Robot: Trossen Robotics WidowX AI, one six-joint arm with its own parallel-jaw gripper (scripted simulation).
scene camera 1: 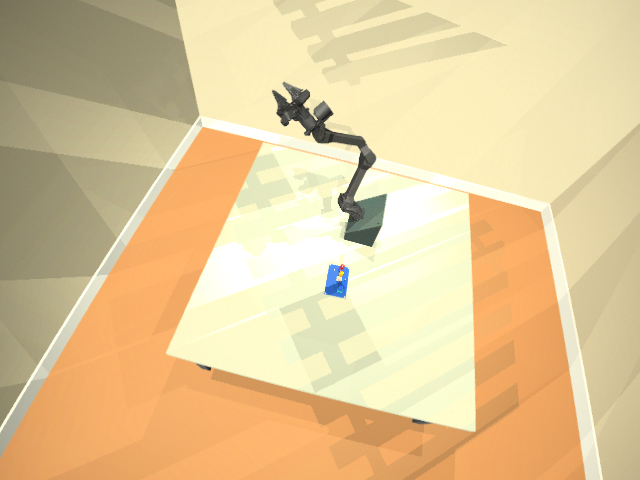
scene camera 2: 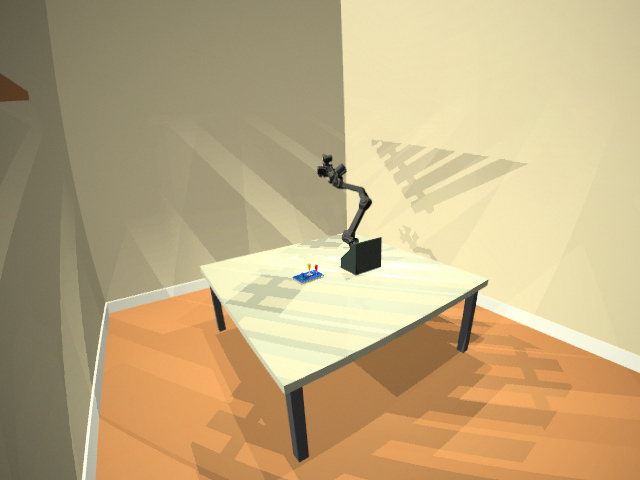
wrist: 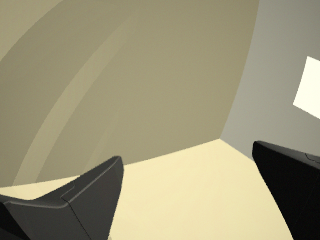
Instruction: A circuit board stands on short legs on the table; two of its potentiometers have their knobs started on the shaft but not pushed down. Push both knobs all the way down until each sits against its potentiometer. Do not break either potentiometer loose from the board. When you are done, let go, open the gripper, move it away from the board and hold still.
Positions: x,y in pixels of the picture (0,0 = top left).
Scene:
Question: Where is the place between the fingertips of the gripper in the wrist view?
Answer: At 190,157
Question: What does the gripper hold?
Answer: Nothing.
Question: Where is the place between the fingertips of the gripper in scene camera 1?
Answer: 277,86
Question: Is the gripper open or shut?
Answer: Open.

